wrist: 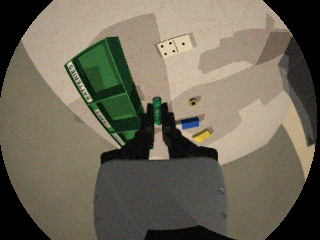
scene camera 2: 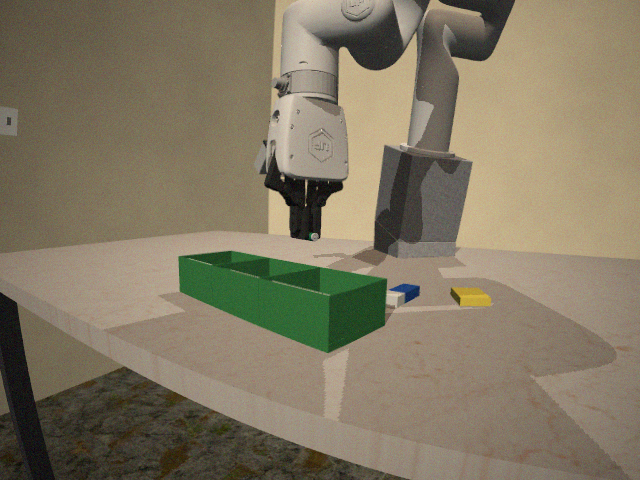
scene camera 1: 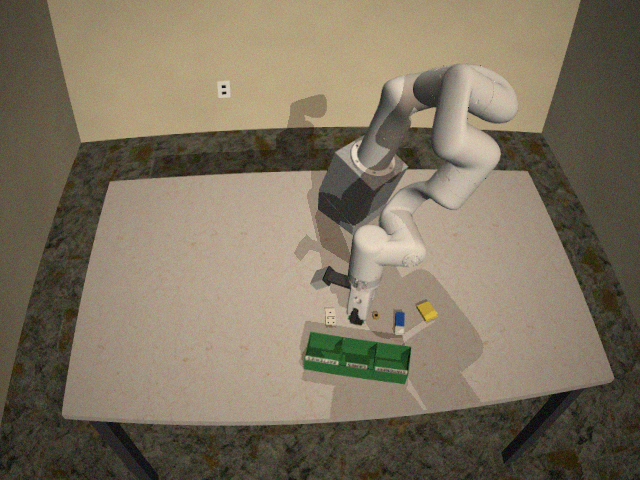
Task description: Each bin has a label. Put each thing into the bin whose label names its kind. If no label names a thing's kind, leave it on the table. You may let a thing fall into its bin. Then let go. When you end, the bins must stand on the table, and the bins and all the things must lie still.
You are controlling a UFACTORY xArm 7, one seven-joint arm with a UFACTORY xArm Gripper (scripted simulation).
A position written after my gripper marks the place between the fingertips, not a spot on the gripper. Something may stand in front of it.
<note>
In view: my gripper (scene camera 2: 305, 238) and a green three-compartment bin (scene camera 2: 326, 309).
The green three-compartment bin is seen too in the wrist view (wrist: 96, 65) and in scene camera 1 (scene camera 1: 321, 349). My gripper also shows in the wrist view (wrist: 157, 111) and in scene camera 1 (scene camera 1: 357, 320).
</note>
